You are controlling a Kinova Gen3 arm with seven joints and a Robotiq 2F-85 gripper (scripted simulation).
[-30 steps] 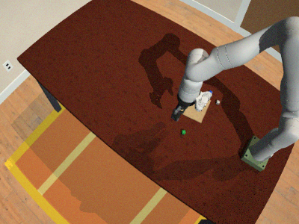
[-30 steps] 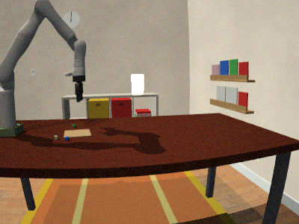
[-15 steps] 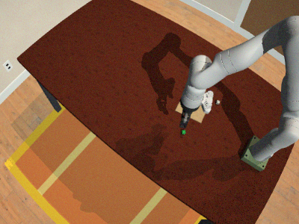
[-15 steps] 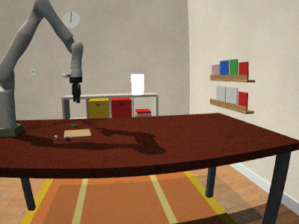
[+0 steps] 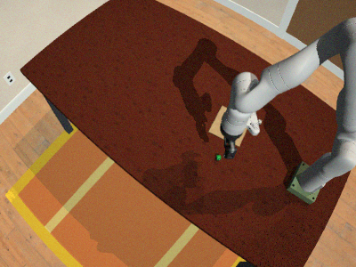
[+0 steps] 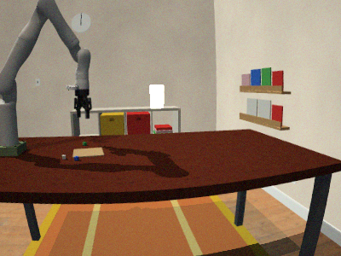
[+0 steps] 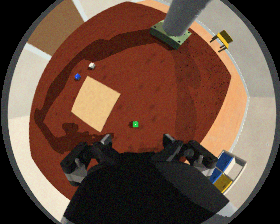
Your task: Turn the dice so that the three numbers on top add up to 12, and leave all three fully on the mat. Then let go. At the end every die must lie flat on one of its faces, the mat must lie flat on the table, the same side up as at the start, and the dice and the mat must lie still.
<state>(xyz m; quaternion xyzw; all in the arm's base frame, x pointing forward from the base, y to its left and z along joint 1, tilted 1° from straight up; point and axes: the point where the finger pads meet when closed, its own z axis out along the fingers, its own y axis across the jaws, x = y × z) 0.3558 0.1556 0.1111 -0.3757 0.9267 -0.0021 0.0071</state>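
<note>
The green die is 140 mm below my hand. From my hand the other things lie so: white die: 30 mm behind, 250 mm to the right, 140 mm below; tan mat: 50 mm ahead, 150 mm to the right, 150 mm below; blue die: 30 mm ahead, 270 mm to the right, 140 mm below.
</note>
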